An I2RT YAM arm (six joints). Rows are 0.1 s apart.
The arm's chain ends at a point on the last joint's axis. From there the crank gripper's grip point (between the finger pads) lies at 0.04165 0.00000 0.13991 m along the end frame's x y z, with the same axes.
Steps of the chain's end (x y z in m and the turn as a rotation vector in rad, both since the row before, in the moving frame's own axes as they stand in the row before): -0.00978, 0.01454, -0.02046, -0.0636, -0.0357, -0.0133; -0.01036, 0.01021, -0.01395, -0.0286, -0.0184, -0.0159; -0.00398, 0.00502, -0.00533, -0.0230, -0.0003, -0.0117; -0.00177, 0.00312, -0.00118, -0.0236, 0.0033, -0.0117; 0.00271, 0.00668, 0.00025, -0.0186, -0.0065, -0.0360; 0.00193, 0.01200, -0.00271, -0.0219, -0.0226, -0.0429
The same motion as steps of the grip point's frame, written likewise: -0.01474, 0.02296, -0.01933, -0.0636, -0.0357, -0.0133; -0.01291, 0.01358, -0.01326, -0.0286, -0.0184, -0.0159; -0.00401, 0.00775, -0.00535, -0.0230, -0.0003, -0.0117; -0.00129, 0.00593, -0.00135, -0.0236, 0.0033, -0.0117; 0.00182, 0.00780, 0.00051, -0.0186, -0.0065, -0.0360; -0.00121, 0.01335, -0.00182, -0.0219, -0.0226, -0.0429
